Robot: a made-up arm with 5 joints.
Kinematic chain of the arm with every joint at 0, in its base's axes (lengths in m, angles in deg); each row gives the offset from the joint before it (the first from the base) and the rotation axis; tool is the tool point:
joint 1: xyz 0 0 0.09 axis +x
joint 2: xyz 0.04 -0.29 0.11 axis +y
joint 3: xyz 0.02 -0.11 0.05 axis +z
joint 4: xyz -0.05 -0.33 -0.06 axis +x
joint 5: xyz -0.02 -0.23 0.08 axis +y
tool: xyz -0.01 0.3 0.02
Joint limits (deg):
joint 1: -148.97..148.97
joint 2: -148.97..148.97
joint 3: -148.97..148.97
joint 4: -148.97..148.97
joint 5: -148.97..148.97
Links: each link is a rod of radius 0.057 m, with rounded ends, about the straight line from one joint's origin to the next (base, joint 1, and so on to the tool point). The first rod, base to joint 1, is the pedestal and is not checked.
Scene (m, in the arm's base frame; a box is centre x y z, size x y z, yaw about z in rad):
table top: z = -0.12
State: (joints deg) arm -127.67 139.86 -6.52 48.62 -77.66
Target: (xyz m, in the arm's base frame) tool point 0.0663 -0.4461 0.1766
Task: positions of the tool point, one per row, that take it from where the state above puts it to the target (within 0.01 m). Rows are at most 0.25 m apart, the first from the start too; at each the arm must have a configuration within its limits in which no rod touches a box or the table.
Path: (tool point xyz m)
1: 0.1206 0.4043 0.7252
2: 0.0663 0.2301 0.8047
3: 0.0256 0.0322 0.8207
4: 0.0019 -0.1618 0.7684
5: -0.0036 -0.3235 0.6557
6: 0.0079 -0.4309 0.5011
7: 0.0329 -0.4715 0.3317
8: 0.0663 -0.4461 0.1766

